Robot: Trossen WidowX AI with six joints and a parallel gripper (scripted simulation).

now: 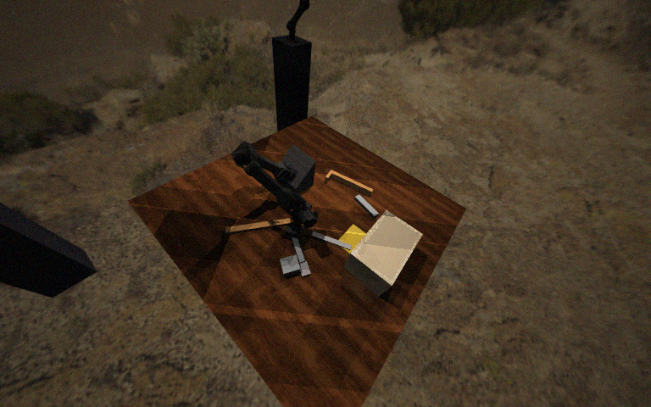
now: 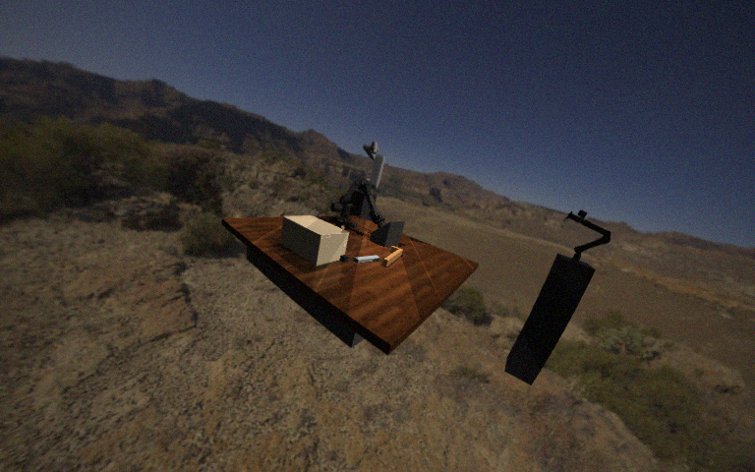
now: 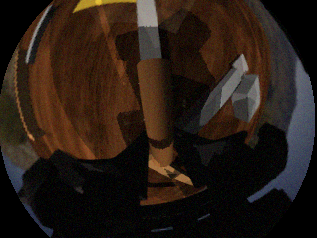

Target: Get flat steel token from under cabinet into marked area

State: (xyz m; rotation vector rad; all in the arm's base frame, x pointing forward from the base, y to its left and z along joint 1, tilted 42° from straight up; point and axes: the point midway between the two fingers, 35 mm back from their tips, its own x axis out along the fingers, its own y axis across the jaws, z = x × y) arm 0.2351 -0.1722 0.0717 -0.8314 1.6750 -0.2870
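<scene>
Now: gripper tip 120 mm short of the grey scraper and 100 mm to the left of it. From my gripper tip the other things lie so: steel token 350 mm ahead, 160 mm to the left, 10 mm below; wooden stick 140 mm behind, 120 mm to the right; grey block 110 mm ahead, 160 mm to the right, 10 mm above.
</scene>
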